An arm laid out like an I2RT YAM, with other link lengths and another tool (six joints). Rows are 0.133 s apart.
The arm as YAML. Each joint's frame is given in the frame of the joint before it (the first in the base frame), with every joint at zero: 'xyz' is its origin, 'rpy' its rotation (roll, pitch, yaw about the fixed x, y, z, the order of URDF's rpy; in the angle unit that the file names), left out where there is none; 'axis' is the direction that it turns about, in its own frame. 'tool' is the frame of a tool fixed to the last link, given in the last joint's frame.
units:
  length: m
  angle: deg
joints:
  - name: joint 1
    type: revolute
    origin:
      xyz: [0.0, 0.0, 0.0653]
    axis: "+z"
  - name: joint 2
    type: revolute
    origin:
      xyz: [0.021, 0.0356, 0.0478]
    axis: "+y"
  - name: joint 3
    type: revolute
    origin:
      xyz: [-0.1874, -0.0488, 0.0]
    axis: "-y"
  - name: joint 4
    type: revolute
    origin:
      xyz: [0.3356, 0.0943, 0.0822]
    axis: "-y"
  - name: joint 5
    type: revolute
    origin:
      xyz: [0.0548, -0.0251, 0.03]
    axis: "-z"
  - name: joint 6
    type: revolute
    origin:
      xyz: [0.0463, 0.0, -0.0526]
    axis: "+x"
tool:
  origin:
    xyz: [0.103, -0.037, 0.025]
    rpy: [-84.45, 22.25, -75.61]
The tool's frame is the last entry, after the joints.
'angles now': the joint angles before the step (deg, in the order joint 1, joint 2, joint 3, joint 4, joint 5, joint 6). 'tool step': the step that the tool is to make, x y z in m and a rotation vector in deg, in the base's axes. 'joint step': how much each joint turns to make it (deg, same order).
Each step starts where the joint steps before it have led.
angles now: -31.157, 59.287, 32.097, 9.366, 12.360, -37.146
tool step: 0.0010, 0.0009, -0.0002, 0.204, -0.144, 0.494
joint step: -0.002, 0.003, -0.006, 0.009, -0.549, 0.087
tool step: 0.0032, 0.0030, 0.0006, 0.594, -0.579, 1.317
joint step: 0.136, 0.041, 0.136, 0.013, -1.371, 0.417
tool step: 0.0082, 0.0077, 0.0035, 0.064, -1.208, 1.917
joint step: 1.065, 0.840, 0.702, 1.079, -1.012, 0.391
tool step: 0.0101, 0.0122, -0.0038, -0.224, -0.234, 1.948
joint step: 1.921, 1.822, 0.484, 1.666, -0.002, -0.088
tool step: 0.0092, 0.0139, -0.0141, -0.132, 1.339, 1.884
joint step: 2.118, 2.597, 0.075, 1.495, 0.436, -0.634
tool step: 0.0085, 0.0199, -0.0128, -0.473, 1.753, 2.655
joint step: 2.674, 1.629, -0.329, 0.755, 0.377, -1.113
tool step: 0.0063, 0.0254, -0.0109, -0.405, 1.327, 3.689
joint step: 2.974, 0.186, -1.261, 0.552, -0.391, -1.071
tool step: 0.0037, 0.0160, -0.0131, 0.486, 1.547, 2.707
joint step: 1.687, 0.995, -0.603, 0.045, -0.937, -0.413
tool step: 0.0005, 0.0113, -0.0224, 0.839, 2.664, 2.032
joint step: 1.024, 2.101, -0.720, 0.090, -0.920, -0.417
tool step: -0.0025, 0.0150, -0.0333, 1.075, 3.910, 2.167
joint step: 1.493, 3.416, -0.984, 0.399, -0.562, -0.389
